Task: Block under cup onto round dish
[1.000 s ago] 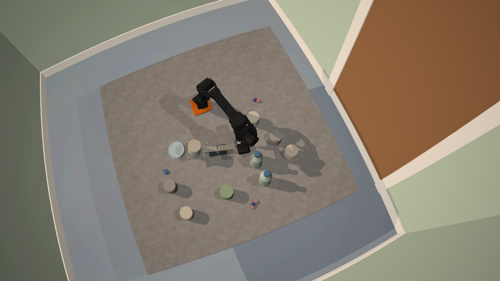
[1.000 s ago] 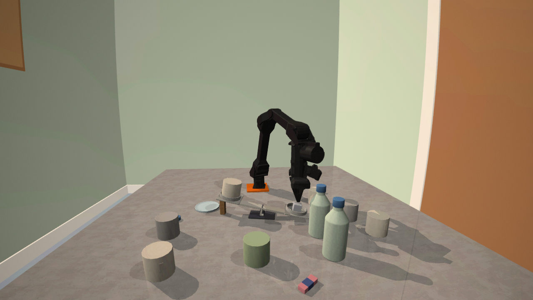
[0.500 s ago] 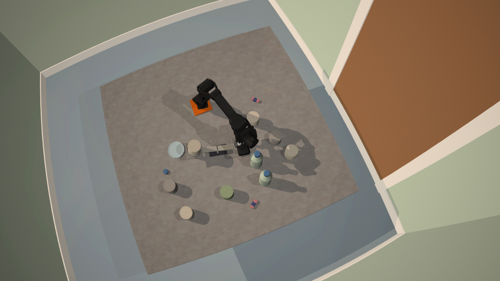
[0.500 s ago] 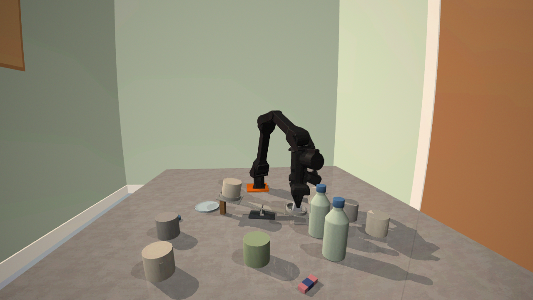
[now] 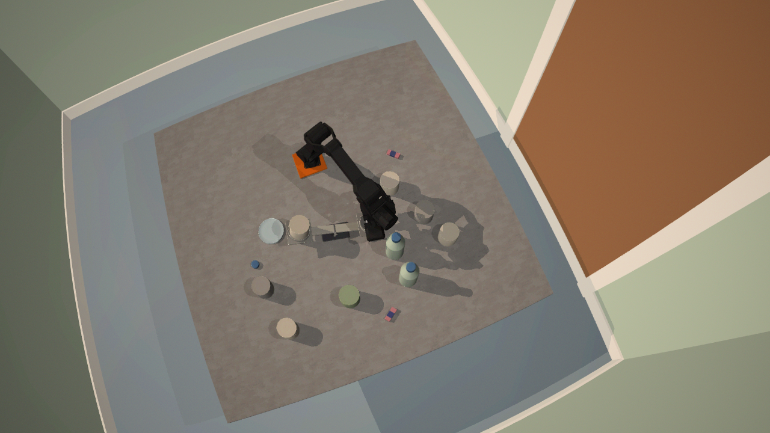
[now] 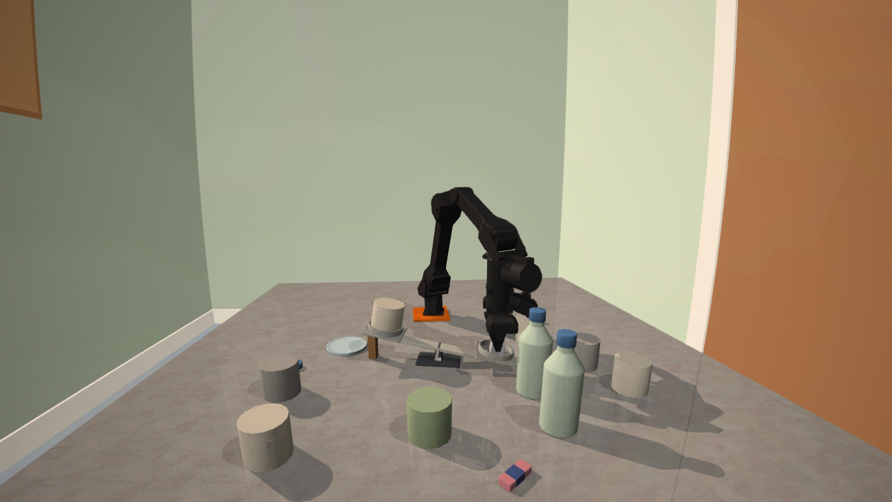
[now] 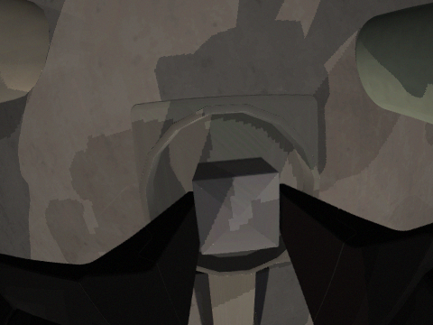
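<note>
Now: the pale round dish 60 mm behind my gripper tip, 370 mm to the right of it and 40 mm below it. The rest, counted from my gripper tip: green cylinder: 230 mm ahead, 130 mm to the right; blue cap: 60 mm ahead, 450 mm to the right, 30 mm below; grey block: right at my gripper tip.
</note>
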